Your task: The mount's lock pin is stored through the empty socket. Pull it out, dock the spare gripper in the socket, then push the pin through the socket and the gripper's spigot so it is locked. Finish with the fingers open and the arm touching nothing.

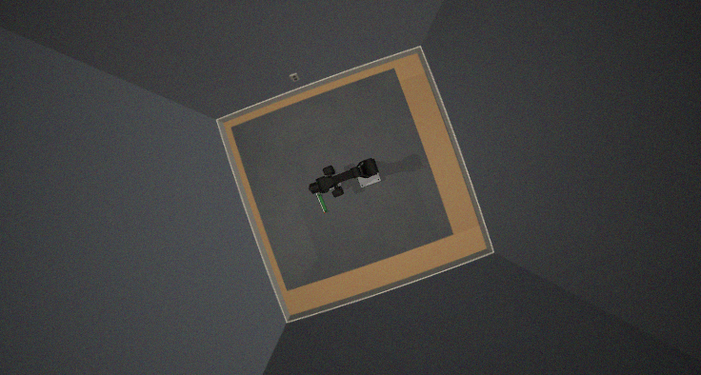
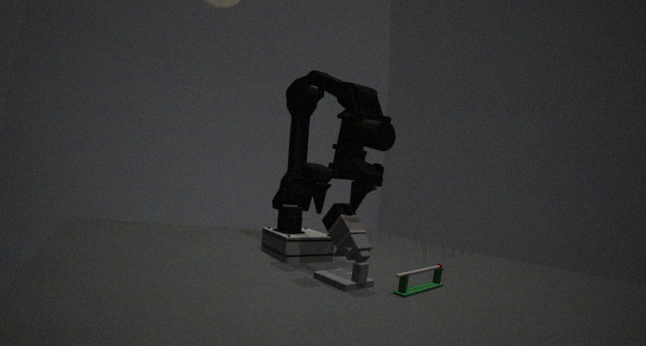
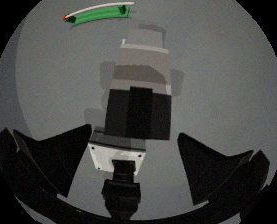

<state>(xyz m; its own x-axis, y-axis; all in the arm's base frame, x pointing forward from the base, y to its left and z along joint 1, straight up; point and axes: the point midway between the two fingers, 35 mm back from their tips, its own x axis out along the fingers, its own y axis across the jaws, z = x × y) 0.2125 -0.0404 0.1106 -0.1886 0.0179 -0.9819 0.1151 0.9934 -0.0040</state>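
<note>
Right now my gripper tip is 40 mm short of the spare gripper and 30 mm above it. From my gripper tip the other things lie so: grey mount socket 70 mm ahead, 10 mm to the right, 90 mm below; then green pin cradle 190 mm ahead, 90 mm to the left, 120 mm below.
</note>
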